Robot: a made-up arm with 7 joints. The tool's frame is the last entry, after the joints.
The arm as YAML. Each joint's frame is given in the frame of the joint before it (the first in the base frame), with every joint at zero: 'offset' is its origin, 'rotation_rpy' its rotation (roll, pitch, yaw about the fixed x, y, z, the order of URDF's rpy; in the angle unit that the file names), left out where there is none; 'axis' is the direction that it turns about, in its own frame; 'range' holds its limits. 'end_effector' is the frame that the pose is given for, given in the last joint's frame.
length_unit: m
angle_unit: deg
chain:
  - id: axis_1
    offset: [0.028, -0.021, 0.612]
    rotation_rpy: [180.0, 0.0, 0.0]
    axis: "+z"
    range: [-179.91, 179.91]
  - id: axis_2
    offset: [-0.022, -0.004, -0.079]
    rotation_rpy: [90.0, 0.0, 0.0]
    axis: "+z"
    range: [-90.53, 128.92]
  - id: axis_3
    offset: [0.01, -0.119, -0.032]
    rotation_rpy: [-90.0, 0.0, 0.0]
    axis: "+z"
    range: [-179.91, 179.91]
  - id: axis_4
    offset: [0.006, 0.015, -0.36]
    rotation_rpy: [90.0, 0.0, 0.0]
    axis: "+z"
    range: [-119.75, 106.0]
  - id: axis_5
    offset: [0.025, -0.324, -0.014]
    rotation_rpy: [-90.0, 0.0, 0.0]
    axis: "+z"
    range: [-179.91, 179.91]
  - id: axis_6
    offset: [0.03, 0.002, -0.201]
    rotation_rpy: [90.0, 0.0, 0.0]
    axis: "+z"
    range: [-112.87, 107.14]
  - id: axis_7
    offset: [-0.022, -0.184, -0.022]
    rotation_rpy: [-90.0, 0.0, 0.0]
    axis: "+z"
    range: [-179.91, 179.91]
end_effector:
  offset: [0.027, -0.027, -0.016]
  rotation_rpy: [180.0, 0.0, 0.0]
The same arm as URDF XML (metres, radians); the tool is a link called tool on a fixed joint. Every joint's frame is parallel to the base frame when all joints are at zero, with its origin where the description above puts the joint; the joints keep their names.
<robot name="arm">
  <joint name="tool_fixed" type="fixed">
    <parent link="link7"/>
    <child link="tool"/>
    <origin xyz="0.0270 0.0270 0.0160" rpy="0.0000 0.0000 0.0000"/>
  </joint>
  <joint name="axis_7" type="revolute">
    <parent link="link6"/>
    <child link="link7"/>
    <origin xyz="-0.0220 -0.0220 0.1840" rpy="0.0000 0.0000 0.0000"/>
    <axis xyz="0 0 -1"/>
    <limit lower="-3.1400" upper="3.1400"/>
  </joint>
  <joint name="axis_6" type="revolute">
    <parent link="link5"/>
    <child link="link6"/>
    <origin xyz="0.0300 -0.0020 0.2010" rpy="0.0000 0.0000 0.0000"/>
    <axis xyz="0 1 0"/>
    <limit lower="-1.9700" upper="1.8699"/>
  </joint>
  <joint name="axis_5" type="revolute">
    <parent link="link4"/>
    <child link="link5"/>
    <origin xyz="0.0250 -0.0140 0.3240" rpy="0.0000 0.0000 0.0000"/>
    <axis xyz="0 0 -1"/>
    <limit lower="-3.1400" upper="3.1400"/>
  </joint>
  <joint name="axis_4" type="revolute">
    <parent link="link3"/>
    <child link="link4"/>
    <origin xyz="0.0060 -0.0150 0.3600" rpy="0.0000 0.0000 0.0000"/>
    <axis xyz="0 1 0"/>
    <limit lower="-2.0900" upper="1.8500"/>
  </joint>
  <joint name="axis_3" type="revolute">
    <parent link="link2"/>
    <child link="link3"/>
    <origin xyz="0.0100 -0.0320 0.1190" rpy="0.0000 0.0000 0.0000"/>
    <axis xyz="0 0 -1"/>
    <limit lower="-3.1400" upper="3.1400"/>
  </joint>
  <joint name="axis_2" type="revolute">
    <parent link="link1"/>
    <child link="link2"/>
    <origin xyz="-0.0220 0.0040 0.0790" rpy="0.0000 0.0000 0.0000"/>
    <axis xyz="0 1 0"/>
    <limit lower="-1.5800" upper="2.2501"/>
  </joint>
  <joint name="axis_1" type="revolute">
    <parent link="base"/>
    <child link="link1"/>
    <origin xyz="0.0280 -0.0210 0.6120" rpy="0.0000 0.0000 0.0000"/>
    <axis xyz="0 0 -1"/>
    <limit lower="-3.1400" upper="3.1400"/>
  </joint>
  <link name="base"/>
  <link name="link1"/>
  <link name="link2"/>
  <link name="link3"/>
  <link name="link4"/>
  <link name="link5"/>
  <link name="link6"/>
  <link name="link7"/>
  <link name="tool"/>
</robot>

